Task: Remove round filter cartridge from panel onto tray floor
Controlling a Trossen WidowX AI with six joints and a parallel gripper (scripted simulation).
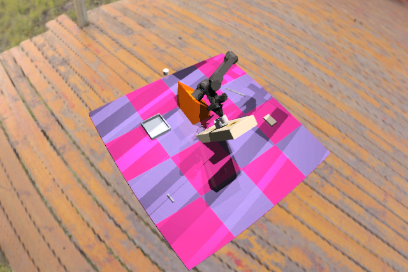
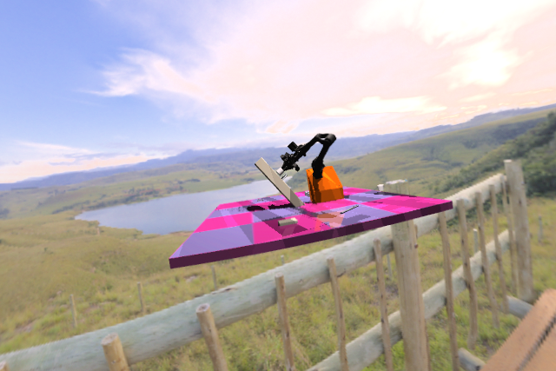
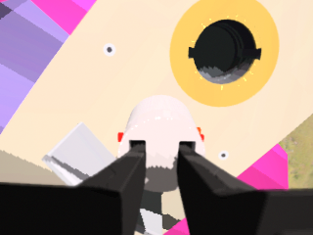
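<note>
Right now my gripper tip is 1 cm short of the round filter cartridge and 1 cm above it. From my gripper tip the other things lie so: white block 11 cm ahead, 44 cm to the left, 26 cm below; then grey square tray 34 cm behind, 26 cm to the right, 25 cm below; then short stick 13 cm ahead, 49 cm to the right, 26 cm below.
</note>
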